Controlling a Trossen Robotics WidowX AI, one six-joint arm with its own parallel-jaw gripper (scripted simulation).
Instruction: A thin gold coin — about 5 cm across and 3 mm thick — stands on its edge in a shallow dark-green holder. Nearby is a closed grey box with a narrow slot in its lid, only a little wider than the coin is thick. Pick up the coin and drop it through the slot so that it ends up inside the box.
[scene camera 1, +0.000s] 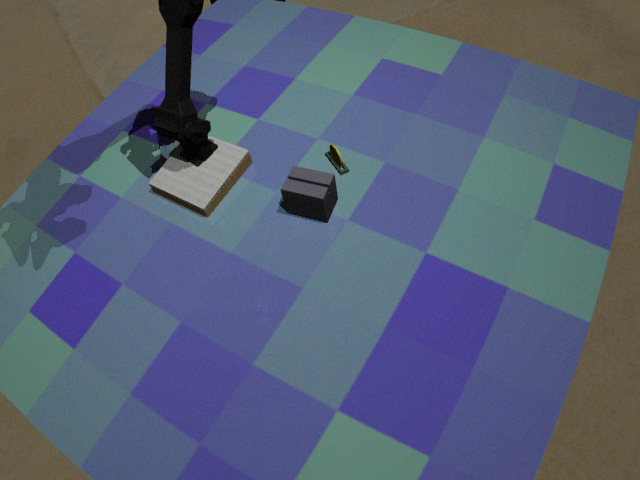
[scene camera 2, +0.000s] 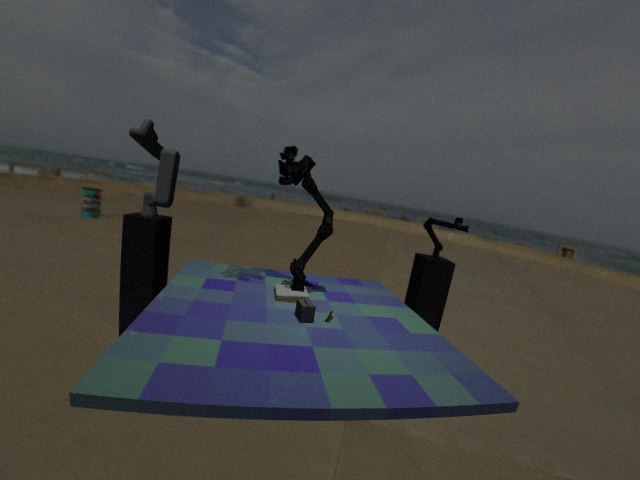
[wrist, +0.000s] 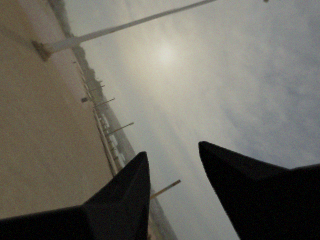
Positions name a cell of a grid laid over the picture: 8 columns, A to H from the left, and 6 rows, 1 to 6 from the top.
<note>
In view: my gripper (scene camera 2: D2) and a grey box (scene camera 1: D3).
My gripper also shows in the wrist view (wrist: E4).
</note>
